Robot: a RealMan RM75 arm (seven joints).
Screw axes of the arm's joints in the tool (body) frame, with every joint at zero. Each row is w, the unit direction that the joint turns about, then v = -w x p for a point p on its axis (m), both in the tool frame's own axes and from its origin. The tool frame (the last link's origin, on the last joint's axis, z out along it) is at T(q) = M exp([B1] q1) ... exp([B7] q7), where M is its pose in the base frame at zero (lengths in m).
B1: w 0 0 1 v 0 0 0
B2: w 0 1 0 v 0.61 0 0
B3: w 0 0 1 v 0 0 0
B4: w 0 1 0 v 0.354 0 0
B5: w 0 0 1 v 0 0 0
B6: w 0 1 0 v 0.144 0 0
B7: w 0 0 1 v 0 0 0
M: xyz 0 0 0.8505 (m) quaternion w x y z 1 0 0 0
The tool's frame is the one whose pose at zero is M.
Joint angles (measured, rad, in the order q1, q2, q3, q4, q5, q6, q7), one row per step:
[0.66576, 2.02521, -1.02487, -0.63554, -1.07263, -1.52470, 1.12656]
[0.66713, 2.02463, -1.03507, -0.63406, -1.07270, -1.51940, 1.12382]
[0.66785, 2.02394, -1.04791, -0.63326, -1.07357, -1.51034, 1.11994]
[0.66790, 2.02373, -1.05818, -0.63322, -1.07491, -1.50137, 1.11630]
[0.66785, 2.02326, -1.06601, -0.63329, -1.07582, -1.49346, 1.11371]
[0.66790, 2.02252, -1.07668, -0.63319, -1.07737, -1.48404, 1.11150]
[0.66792, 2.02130, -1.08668, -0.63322, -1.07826, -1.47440, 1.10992]
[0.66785, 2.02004, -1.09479, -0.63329, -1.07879, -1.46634, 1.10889]
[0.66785, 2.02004, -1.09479, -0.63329, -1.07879, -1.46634, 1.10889]
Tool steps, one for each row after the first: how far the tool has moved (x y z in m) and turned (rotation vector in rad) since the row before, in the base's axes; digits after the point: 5 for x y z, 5 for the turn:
[-0.00057, 0.00021, -0.00211, -0.00372, -0.00798, 0.00085]
[-0.00033, 0.00040, -0.00265, -0.00312, -0.01163, -0.00103]
[-0.00006, 0.00040, -0.00225, -0.00148, -0.01034, -0.00213]
[0.00009, 0.00046, -0.00159, -0.00059, -0.00825, -0.00265]
[0.00008, 0.00045, -0.00220, -0.00249, -0.01086, -0.00285]
[0.00018, 0.00059, -0.00179, -0.00179, -0.01015, -0.00355]
[0.00023, 0.00052, -0.00133, -0.00127, -0.00827, -0.00324]
[0.00000, 0.00000, 0.00000, 0.00000, 0.00000, 0.00000]

